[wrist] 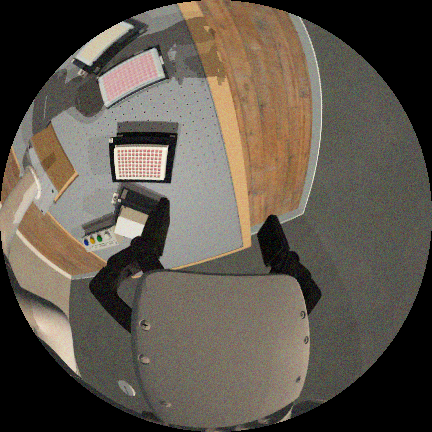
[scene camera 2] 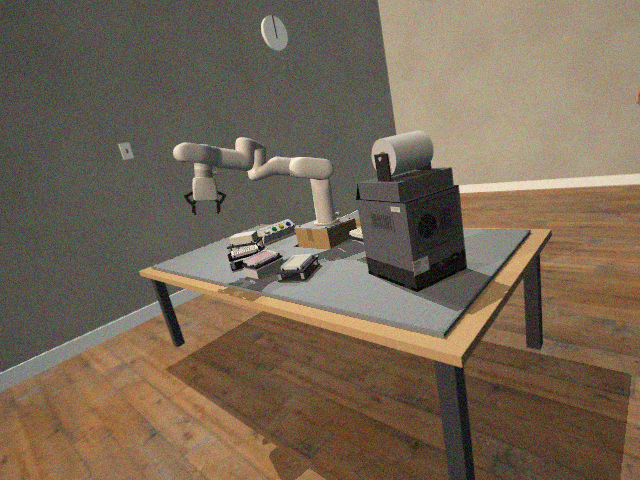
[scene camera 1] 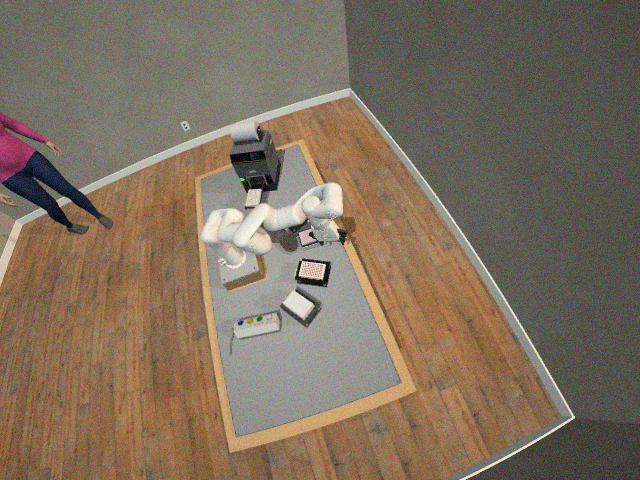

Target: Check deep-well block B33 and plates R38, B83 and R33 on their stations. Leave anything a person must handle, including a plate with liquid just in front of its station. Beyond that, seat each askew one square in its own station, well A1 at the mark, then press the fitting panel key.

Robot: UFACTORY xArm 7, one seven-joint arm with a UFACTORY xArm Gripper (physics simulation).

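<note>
My gripper (scene camera 1: pixel 327 242) (scene camera 2: pixel 206 210) (wrist: pixel 218 217) is open and empty, high above the table's long edge. A tall white block (scene camera 1: pixel 298 303) (scene camera 2: pixel 242 237) (wrist: pixel 129 229) stands on a dark station beside the key panel (scene camera 1: pixel 256 328) (scene camera 2: pixel 279 229) (wrist: pixel 100 240). A plate with red wells (scene camera 1: pixel 313 269) (scene camera 2: pixel 245 251) (wrist: pixel 141 163) lies on a black station, nearly in line with it. A pink plate (scene camera 1: pixel 308 237) (scene camera 2: pixel 262 258) (wrist: pixel 132 76) and a pale plate (scene camera 2: pixel 298 262) (wrist: pixel 104 44) lie on further stations; the arm mostly hides the pale one in scene camera 1. Labels, A1 marks and liquid are too small to tell.
A dark machine (scene camera 1: pixel 255 160) (scene camera 2: pixel 413 227) with a white roll stands at one table end, a green light on its front. A pale plate (scene camera 1: pixel 253 198) lies before it. The arm base stands on a box (scene camera 1: pixel 242 276) (scene camera 2: pixel 312 236) (wrist: pixel 54 157). A person (scene camera 1: pixel 20 160) stands beyond the table.
</note>
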